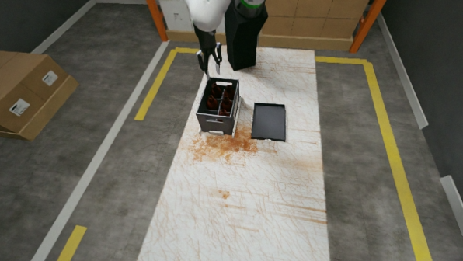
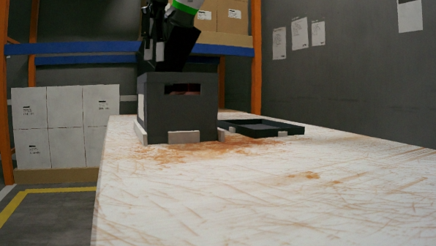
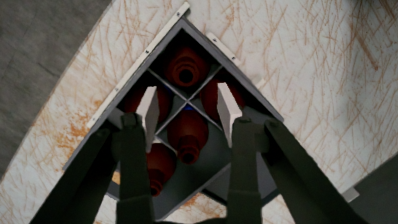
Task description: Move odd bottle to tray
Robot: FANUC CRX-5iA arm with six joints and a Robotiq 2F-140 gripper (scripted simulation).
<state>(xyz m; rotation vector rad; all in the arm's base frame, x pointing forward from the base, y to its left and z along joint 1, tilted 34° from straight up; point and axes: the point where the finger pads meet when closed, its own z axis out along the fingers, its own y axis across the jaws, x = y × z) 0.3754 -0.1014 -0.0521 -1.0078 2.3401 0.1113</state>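
The grey crate lies 17 cm below my hand, 8 cm ahead of it and 5 cm to the left of it. Also, from my hand: dark tray 34 cm to the left, 25 cm below, 6 cm ahead.
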